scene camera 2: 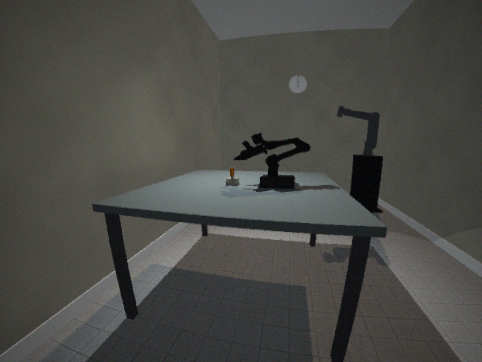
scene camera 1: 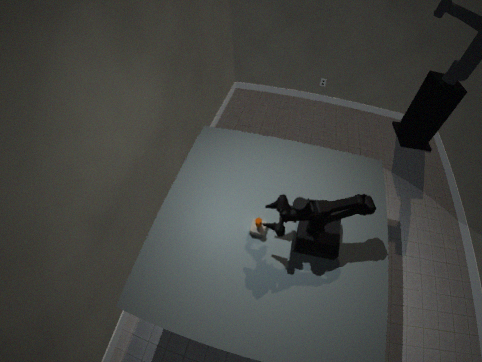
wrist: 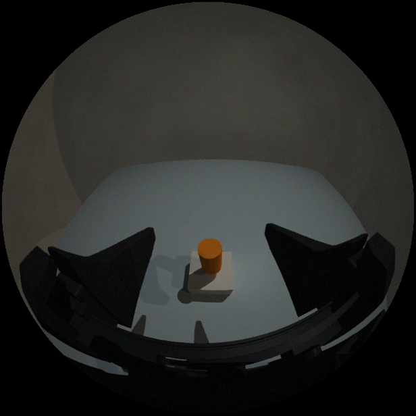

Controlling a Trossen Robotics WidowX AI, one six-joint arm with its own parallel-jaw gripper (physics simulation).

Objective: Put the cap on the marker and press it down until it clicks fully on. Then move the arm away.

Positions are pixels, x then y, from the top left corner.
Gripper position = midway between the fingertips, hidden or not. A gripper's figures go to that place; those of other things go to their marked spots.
Scene:
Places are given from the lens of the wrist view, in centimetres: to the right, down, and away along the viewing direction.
my gripper point(wrist: 210, 231): 0, 2, 10
orange cap point(wrist: 209, 250): 0, 5, 16

